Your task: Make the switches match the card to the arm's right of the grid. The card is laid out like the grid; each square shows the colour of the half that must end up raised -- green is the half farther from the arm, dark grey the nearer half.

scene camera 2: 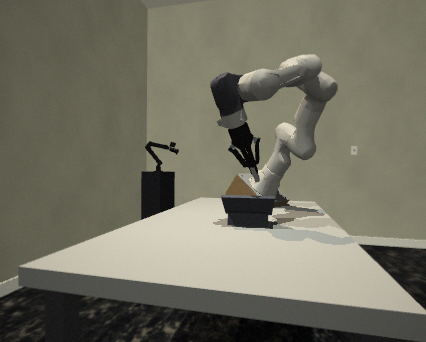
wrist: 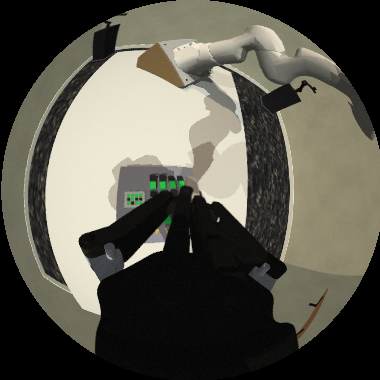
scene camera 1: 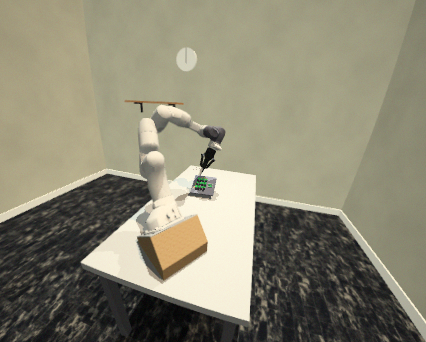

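The grey switch box (scene camera 1: 212, 192) (scene camera 2: 248, 206) (wrist: 131, 175) stands on the table. Its switches (scene camera 1: 201, 183) (wrist: 162, 185) have green and dark halves. In the wrist view four switches show in the row nearest the arm's base; the fingers hide much of the other rows. Which halves are raised is hard to tell. The card (scene camera 1: 210, 185) (wrist: 134, 199), a small pale plate with green and dark squares, lies left of the grid in the wrist view. My gripper (scene camera 1: 201, 172) (scene camera 2: 256, 179) (wrist: 188, 184) is shut and empty, tilted, its tips a little above the box near the grid's card-opposite side.
A brown wedge-shaped block (scene camera 1: 177, 246) (scene camera 2: 239, 186) (wrist: 159, 65) stands at the arm's base on the white table (scene camera 1: 227, 260) (scene camera 2: 165, 255) (wrist: 85, 150). A black pedestal (scene camera 2: 158, 195) with a small dark arm stands beyond the table. A wall shelf (scene camera 1: 154, 102) hangs behind.
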